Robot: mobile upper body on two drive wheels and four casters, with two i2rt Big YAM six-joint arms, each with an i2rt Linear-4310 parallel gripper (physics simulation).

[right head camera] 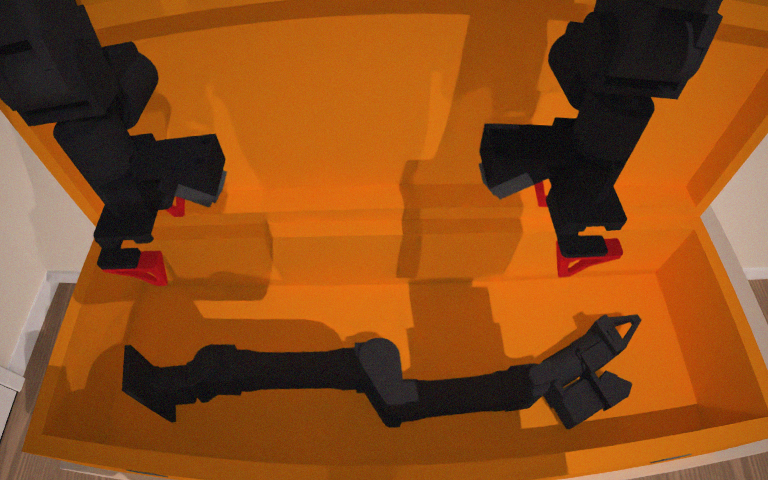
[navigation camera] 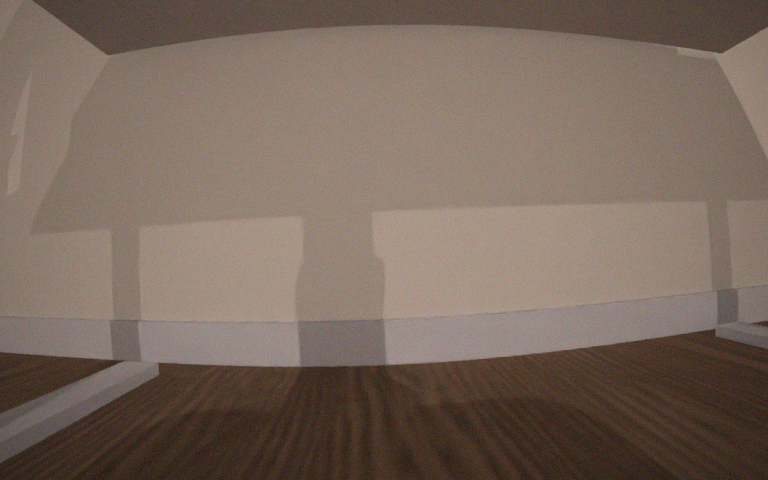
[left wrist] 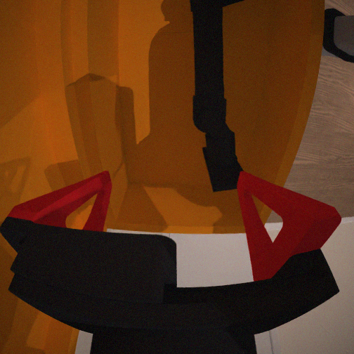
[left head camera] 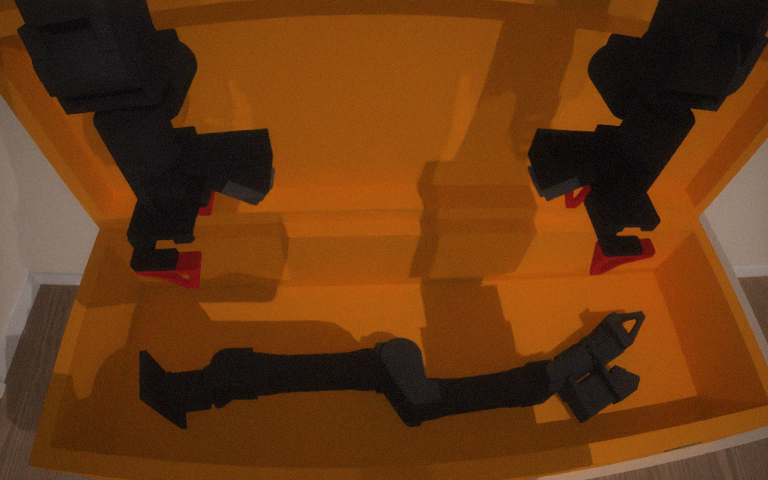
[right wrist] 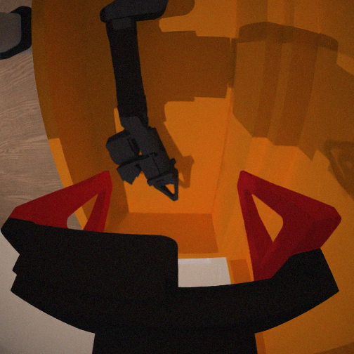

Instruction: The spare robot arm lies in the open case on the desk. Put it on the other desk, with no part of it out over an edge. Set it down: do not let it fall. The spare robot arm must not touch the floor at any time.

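Frame: origin at the left arm's base, x left, y back, z up, level; metres.
Seen in the pictures: left gripper, fingertip midpoint: (right head camera: pixel 170 248) (left head camera: pixel 199 249); right gripper, fingertip midpoint: (right head camera: pixel 553 239) (left head camera: pixel 582 239).
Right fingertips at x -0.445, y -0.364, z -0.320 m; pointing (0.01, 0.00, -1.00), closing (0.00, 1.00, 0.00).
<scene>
A point is followed by its place in that frame.
The spare robot arm (left head camera: pixel 317 372) (right head camera: pixel 300 369) (left wrist: pixel 209 65) (right wrist: pixel 127 70), black and dark grey, lies lengthwise on the floor of the open orange case (left head camera: pixel 693 331) {x -0.841, y -0.325, z -0.613 m} (right head camera: pixel 693 331) {x -0.841, y -0.334, z -0.610 m}. Its flat base is at the left in both head views, its own gripper at the right. My left gripper (left head camera: pixel 202 246) {x 0.001, y -0.367, z -0.319 m} (right head camera: pixel 172 249) {x 0.001, y -0.367, z -0.319 m} (left wrist: pixel 174 177), with red fingertips, is open and empty above the case, on the lid side of the arm's base end. My right gripper (left head camera: pixel 582 239) {x -0.445, y -0.364, z -0.320 m} (right head camera: pixel 551 240) {x -0.445, y -0.364, z -0.320 m} (right wrist: pixel 174 177) is open and empty above the case, on the lid side of the arm's gripper end. The other desk's top does not show.
The case's raised lid (left head camera: pixel 368 113) {x -0.198, y -0.586, z -0.316 m} (right head camera: pixel 339 113) {x -0.194, y -0.586, z -0.314 m} stands behind my grippers. A pale desk edge (left head camera: pixel 707 445) {x -0.848, y -0.106, z -0.690 m} borders the case's near right. In the navigation view, white floor-level bars (navigation camera: pixel 79 399) (navigation camera: pixel 741 335) {x -0.963, y -0.769, z -1.394 m} lie left and right before a beige wall (navigation camera: pixel 396 124) {x -0.279, y -0.898, z -0.928 m}.
</scene>
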